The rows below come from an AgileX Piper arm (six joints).
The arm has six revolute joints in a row. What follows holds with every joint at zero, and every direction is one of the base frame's.
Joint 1 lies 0.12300 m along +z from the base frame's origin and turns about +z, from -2.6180 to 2.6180 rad.
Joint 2 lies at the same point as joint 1 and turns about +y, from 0.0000 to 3.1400 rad.
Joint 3 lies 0.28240 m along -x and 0.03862 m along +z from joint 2 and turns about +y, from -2.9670 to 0.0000 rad.
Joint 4 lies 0.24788 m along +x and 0.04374 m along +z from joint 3 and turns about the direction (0.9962, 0, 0.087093), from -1.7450 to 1.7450 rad.
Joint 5 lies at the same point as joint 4 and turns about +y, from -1.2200 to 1.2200 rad.
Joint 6 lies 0.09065 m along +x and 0.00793 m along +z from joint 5 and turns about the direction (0.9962, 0, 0.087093), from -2.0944 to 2.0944 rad.
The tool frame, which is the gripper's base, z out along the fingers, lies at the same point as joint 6; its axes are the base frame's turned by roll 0.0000, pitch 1.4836 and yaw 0.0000 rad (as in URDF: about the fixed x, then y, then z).
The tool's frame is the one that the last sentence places.
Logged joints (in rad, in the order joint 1, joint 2, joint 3, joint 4, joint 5, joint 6), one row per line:
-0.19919, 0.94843, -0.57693, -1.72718, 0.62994, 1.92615
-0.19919, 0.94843, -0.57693, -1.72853, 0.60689, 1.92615
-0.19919, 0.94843, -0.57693, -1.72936, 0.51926, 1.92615
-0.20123, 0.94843, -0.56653, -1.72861, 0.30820, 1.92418
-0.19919, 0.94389, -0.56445, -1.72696, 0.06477, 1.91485
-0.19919, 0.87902, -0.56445, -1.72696, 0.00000, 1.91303
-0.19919, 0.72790, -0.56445, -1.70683, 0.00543, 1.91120
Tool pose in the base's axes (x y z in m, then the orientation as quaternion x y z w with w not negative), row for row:
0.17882, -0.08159, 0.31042, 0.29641, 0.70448, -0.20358, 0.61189
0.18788, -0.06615, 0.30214, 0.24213, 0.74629, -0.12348, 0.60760
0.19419, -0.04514, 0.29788, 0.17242, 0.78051, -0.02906, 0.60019
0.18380, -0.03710, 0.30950, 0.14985, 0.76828, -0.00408, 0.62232
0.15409, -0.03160, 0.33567, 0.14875, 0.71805, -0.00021, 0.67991
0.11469, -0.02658, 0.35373, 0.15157, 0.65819, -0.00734, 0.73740
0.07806, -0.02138, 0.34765, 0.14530, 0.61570, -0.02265, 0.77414
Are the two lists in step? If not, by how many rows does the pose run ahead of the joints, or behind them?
The pose runs 2 rows ahead of the joints: the pose in row i belongs to the joints in row i + 2.
